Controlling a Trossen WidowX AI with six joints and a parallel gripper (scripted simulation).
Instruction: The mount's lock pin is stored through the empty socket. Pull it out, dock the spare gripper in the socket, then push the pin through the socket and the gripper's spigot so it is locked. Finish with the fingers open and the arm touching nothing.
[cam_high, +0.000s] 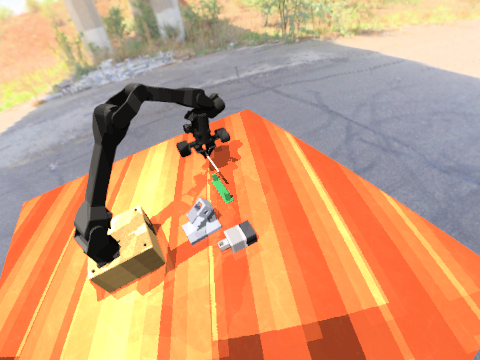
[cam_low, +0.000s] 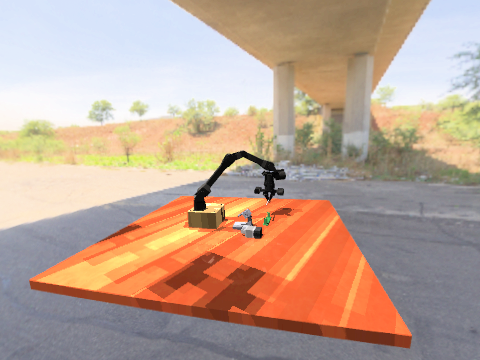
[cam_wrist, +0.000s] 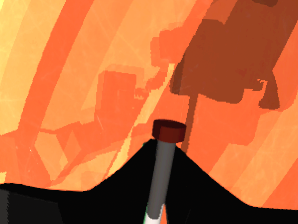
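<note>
Right now my gripper tip is 10 cm to the left of the green slanted bar, 7 cm above it and 1 cm past it. The rest, counted from my gripper tip: mount 20 cm to the right, 14 cm behind, 4 cm below; then spare gripper 32 cm to the right, 10 cm behind, 7 cm below.
</note>
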